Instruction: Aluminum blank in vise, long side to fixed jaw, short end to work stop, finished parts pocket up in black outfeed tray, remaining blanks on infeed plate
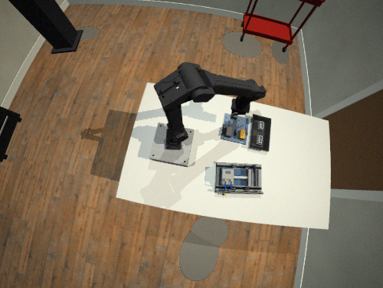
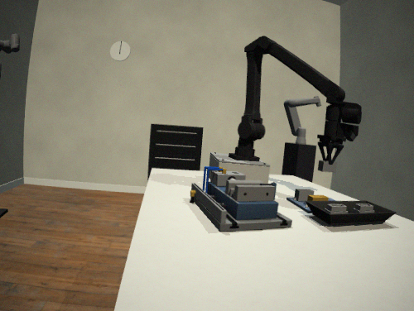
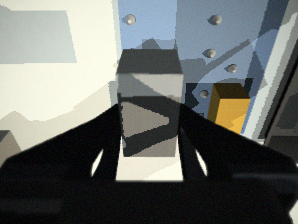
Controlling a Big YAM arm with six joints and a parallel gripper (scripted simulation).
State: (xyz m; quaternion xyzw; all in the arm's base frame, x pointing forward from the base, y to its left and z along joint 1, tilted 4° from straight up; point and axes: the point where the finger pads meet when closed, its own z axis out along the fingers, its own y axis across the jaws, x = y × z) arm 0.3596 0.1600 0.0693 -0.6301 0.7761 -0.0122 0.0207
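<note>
My hand is 340 mm to the left of the dark rod, 120 mm short of it and 60 mm above it. From my hand the other things lie so: yellow brass blank 130 mm below, 100 mm to the right, 80 mm ahead; infeed plate 150 mm below, 50 mm to the right, 40 mm ahead; gray blank 130 mm below, 80 mm to the right, 20 mm behind.
</note>
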